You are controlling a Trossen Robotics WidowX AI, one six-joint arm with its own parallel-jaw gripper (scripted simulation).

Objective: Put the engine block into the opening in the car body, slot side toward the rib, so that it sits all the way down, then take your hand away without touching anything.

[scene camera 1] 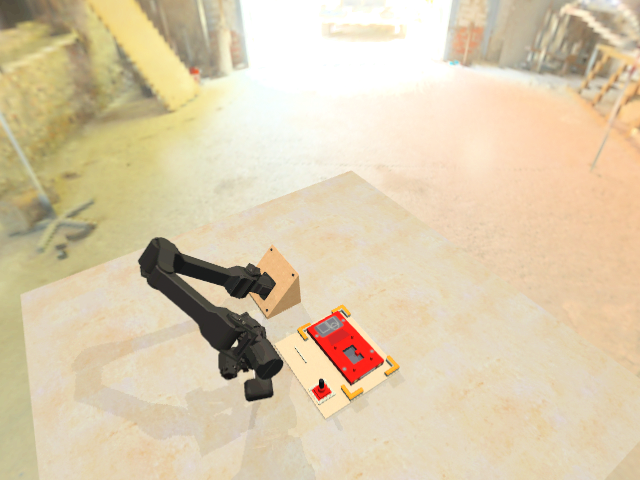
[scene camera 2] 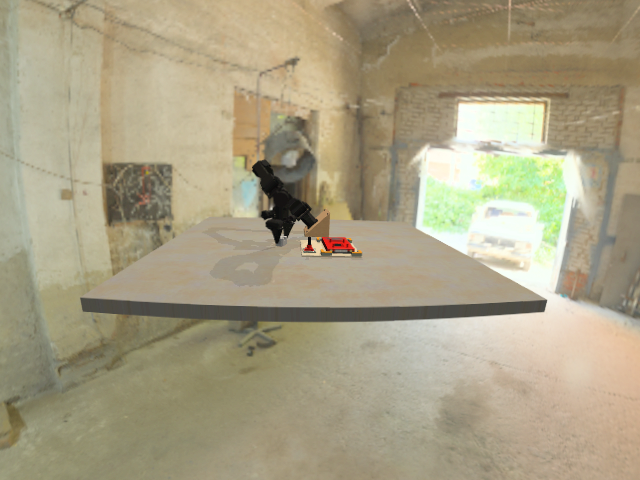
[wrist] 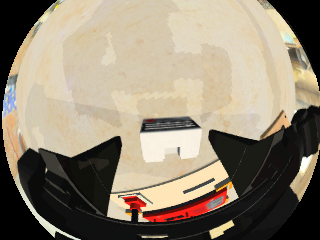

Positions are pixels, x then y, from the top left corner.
Scene:
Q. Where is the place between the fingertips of my gripper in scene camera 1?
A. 260, 379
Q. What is my gripper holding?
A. Nothing.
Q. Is my gripper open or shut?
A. Open.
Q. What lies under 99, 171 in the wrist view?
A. My gripper.

